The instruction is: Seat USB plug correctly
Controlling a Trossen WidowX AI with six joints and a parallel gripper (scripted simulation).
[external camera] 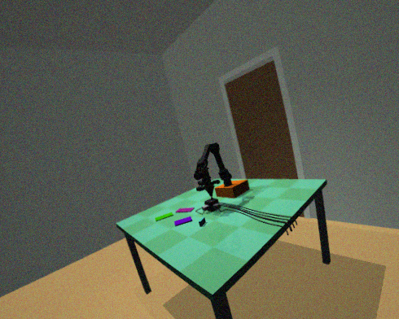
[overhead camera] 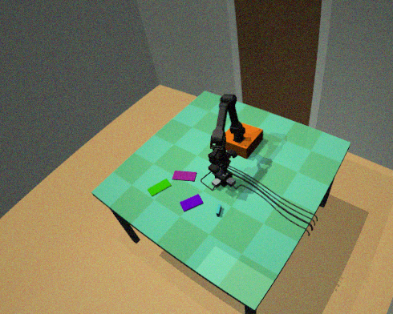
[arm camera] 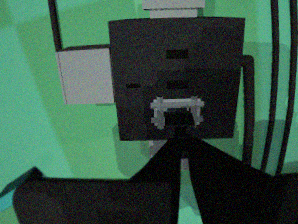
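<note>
My gripper tip is 20 mm above the USB plug. The rest, counted from my gripper tip: small teal piece: 190 mm ahead, 100 mm to the left, 90 mm below; magenta piece: 120 mm ahead, 250 mm to the right, 110 mm below; green block: 290 mm ahead, 320 mm to the right, 110 mm below.
</note>
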